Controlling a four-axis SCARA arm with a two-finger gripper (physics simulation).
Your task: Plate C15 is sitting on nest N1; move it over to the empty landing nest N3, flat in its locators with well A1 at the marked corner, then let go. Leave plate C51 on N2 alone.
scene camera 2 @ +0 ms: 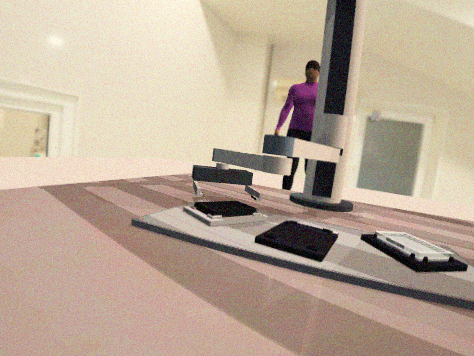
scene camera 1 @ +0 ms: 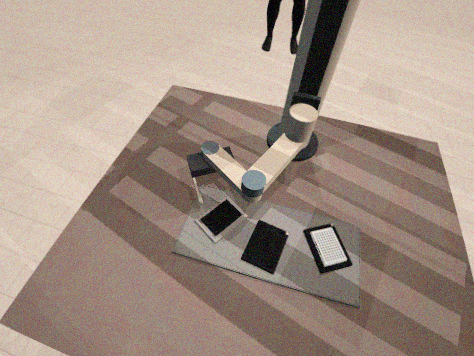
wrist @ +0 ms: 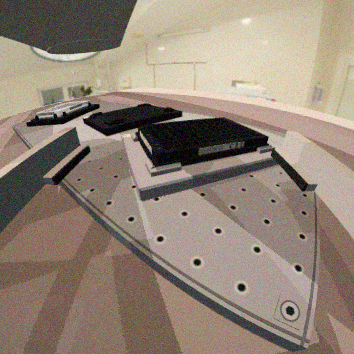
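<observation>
A black plate (scene camera 1: 221, 218) (scene camera 2: 226, 208) (wrist: 202, 137) lies flat on a light grey nest (scene camera 1: 205, 232) (scene camera 2: 199, 216) (wrist: 136, 165); its end label is too blurred to read. My gripper (scene camera 1: 223, 197) (scene camera 2: 228, 196) (wrist: 179, 137) is open and empty, low on the column side of this plate. Its fingers are wide apart and touch neither plate nor nest. An empty black nest (scene camera 1: 265, 246) (scene camera 2: 297, 240) (wrist: 132, 117) is in the middle, with a small pale mark at one corner in scene camera 1. A white plate (scene camera 1: 328, 246) (scene camera 2: 415, 246) (wrist: 62, 110) sits on another black nest (scene camera 1: 336, 267) (scene camera 2: 440, 267).
A grey perforated board (scene camera 1: 300, 280) (scene camera 2: 350, 272) (wrist: 218, 210) carries all three nests. The arm's column (scene camera 1: 320, 55) (scene camera 2: 337, 75) stands behind it, with the elbow (scene camera 1: 253, 183) (scene camera 2: 279, 145) bent above the board's rear side. A person (scene camera 1: 282, 22) (scene camera 2: 302, 107) stands behind the column.
</observation>
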